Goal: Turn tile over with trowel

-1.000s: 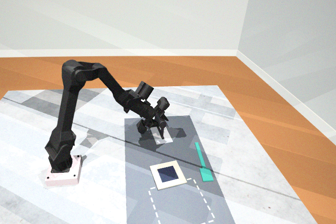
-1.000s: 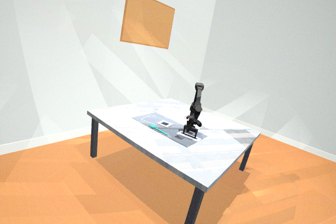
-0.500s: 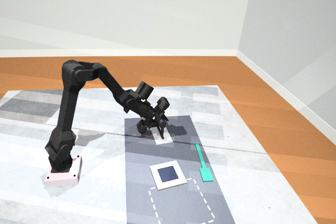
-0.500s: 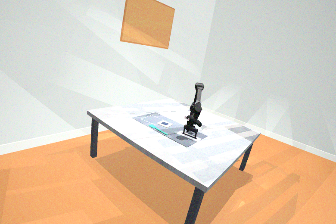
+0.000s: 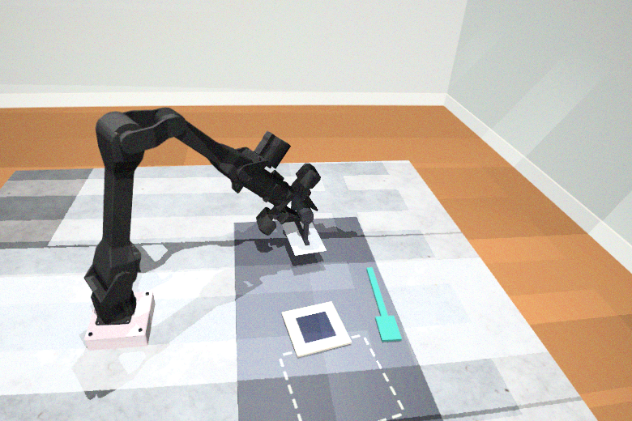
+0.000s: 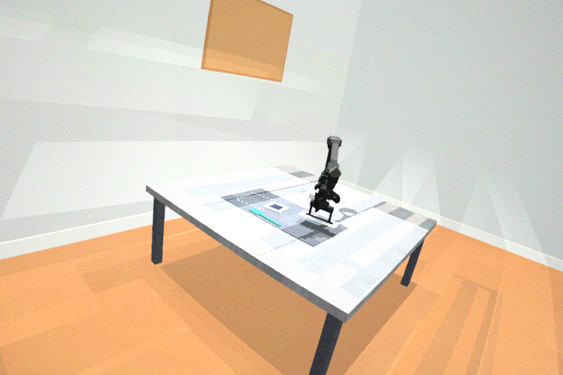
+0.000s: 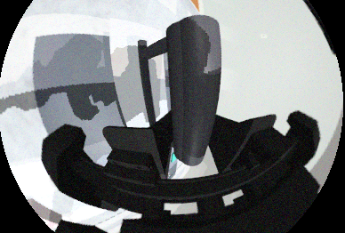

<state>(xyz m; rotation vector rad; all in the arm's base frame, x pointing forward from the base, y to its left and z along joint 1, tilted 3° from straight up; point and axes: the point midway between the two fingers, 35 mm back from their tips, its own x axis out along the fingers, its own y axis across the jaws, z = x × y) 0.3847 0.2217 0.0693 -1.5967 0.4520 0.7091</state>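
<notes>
The dark mat lies 1 cm behind my gripper tip, 20 cm to the right of it and 12 cm below it. The rest, counted from my gripper tip: teal trowel 13 cm ahead, 22 cm to the right, 9 cm below; then tile 2 cm behind, 26 cm to the right, 9 cm below.
</notes>
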